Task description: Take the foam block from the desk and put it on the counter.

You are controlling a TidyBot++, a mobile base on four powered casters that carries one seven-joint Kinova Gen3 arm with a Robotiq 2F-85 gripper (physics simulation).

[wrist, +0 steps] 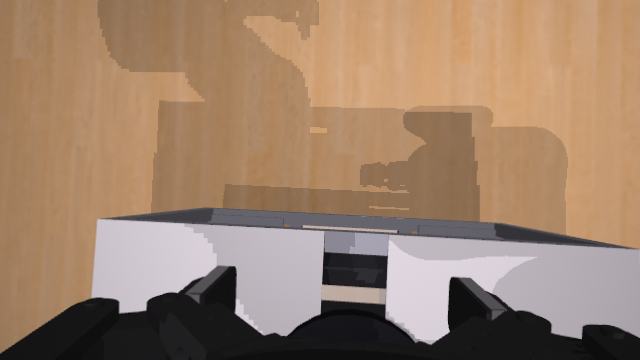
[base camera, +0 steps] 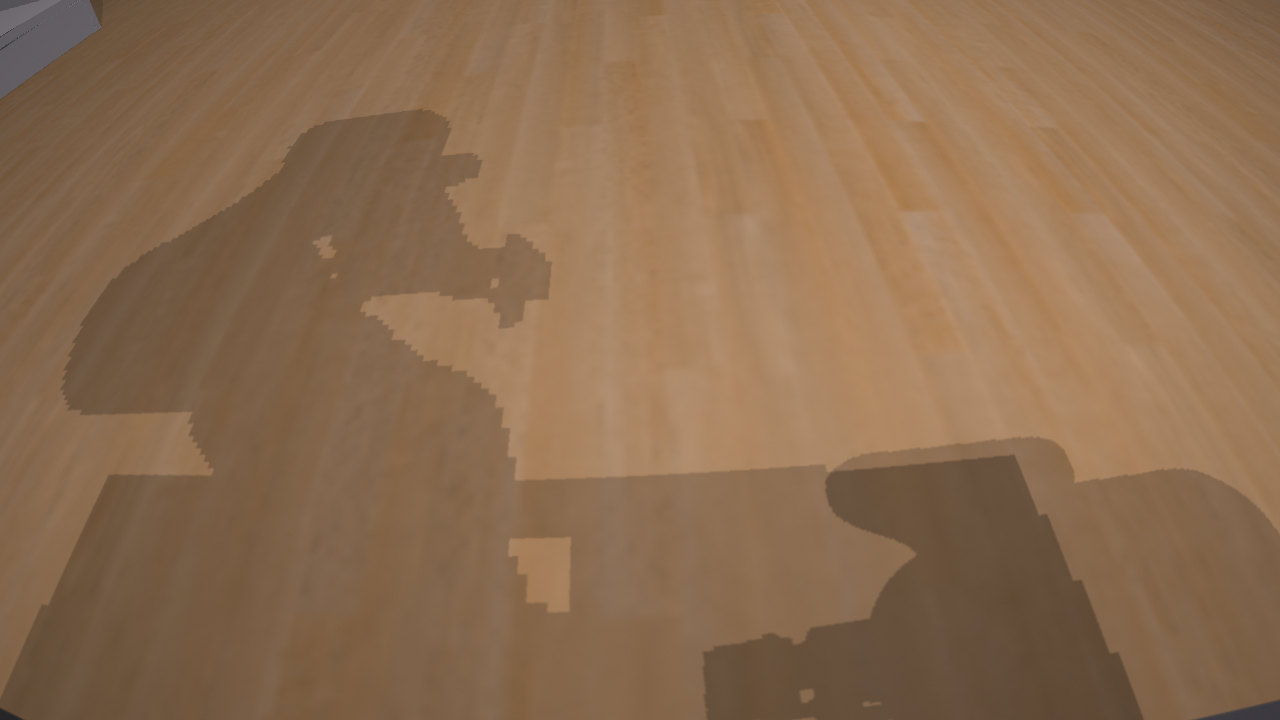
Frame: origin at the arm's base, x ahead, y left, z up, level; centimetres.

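Seen in the pictures: gripper, between the fingertips: (wrist: 340,295).
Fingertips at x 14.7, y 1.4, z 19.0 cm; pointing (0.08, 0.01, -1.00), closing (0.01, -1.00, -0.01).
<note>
A point is followed by its place in that frame.
My gripper (wrist: 340,295) @(y 1.4, x 14.7, z 19.0 cm) is open, with its two black fingers wide apart and no object between them. In the wrist view it hangs above the white top of the robot's own base (wrist: 160,255) @(y 18.6, x 11.9, z -1.4 cm). The foam block, the desk and the counter cannot be made out in either view.
A wooden floor (base camera: 716,268) @(y -4.9, x 54.3, z -39.6 cm) (wrist: 575,60) @(y -40.6, x 45.6, z -39.6 cm) stretches ahead of the base, with shadows of the arm and base on it. Part of a pale grey-white piece of furniture (base camera: 49,44) @(y 123.6, x 140.4, z -36.3 cm) shows at the top left corner of the base camera view.
</note>
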